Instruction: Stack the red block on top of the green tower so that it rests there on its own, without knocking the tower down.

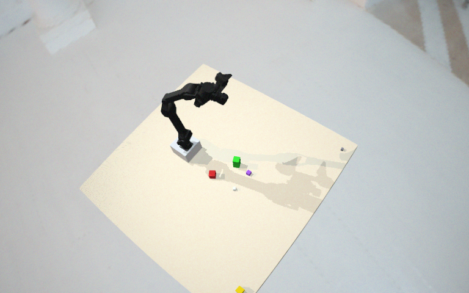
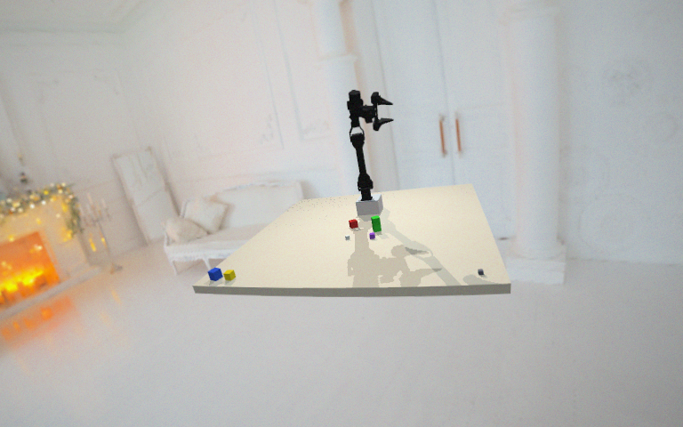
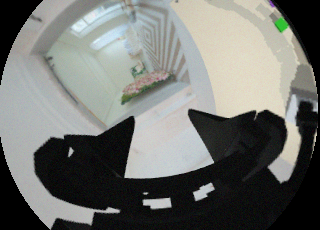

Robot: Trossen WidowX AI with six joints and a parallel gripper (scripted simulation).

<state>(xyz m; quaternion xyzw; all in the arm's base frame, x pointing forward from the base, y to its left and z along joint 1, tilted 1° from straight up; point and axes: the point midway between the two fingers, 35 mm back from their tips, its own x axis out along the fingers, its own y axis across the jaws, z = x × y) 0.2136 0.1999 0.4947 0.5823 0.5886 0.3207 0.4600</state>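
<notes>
Now: gripper tip 55 cm above the red block, 29 cm to the left of it and 1 cm short of it. From my gripper tip the other things lie so: green block (51 cm below, 15 cm to the right, 9 cm ahead); then small purple cube (56 cm below, 18 cm ahead, 16 cm to the right); then tiny white cube (56 cm below, 29 cm to the right, 17 cm ahead).
</notes>
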